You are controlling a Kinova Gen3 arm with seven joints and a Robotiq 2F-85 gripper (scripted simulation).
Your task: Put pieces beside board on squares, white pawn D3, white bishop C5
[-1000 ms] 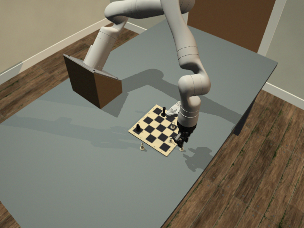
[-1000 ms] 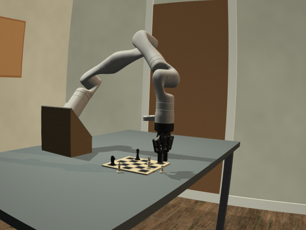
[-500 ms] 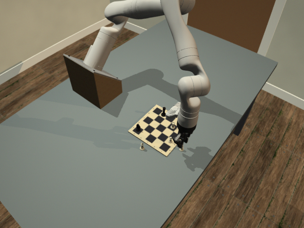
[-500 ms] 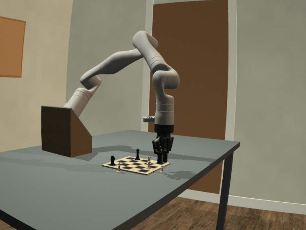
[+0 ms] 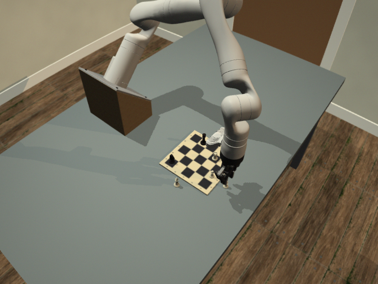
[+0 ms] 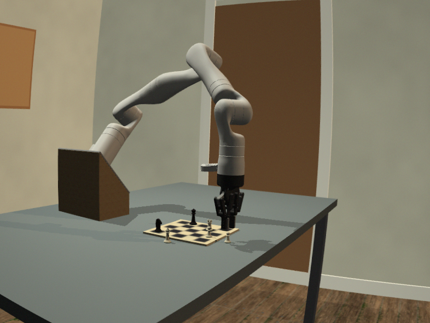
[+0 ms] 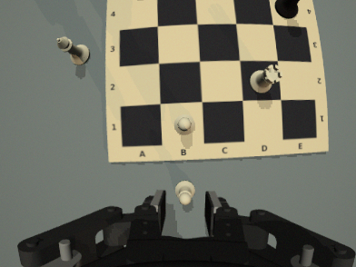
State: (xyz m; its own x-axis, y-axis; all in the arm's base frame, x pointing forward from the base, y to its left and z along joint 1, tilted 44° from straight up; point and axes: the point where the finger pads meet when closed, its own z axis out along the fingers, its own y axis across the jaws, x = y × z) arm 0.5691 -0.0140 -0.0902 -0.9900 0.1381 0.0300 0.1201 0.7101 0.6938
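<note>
Now: the small chessboard 140 mm behind my hand, 50 mm to the left of it and 50 mm below it. Also, from my hand: black knight: 220 mm behind, 20 mm to the right, 40 mm below.
</note>
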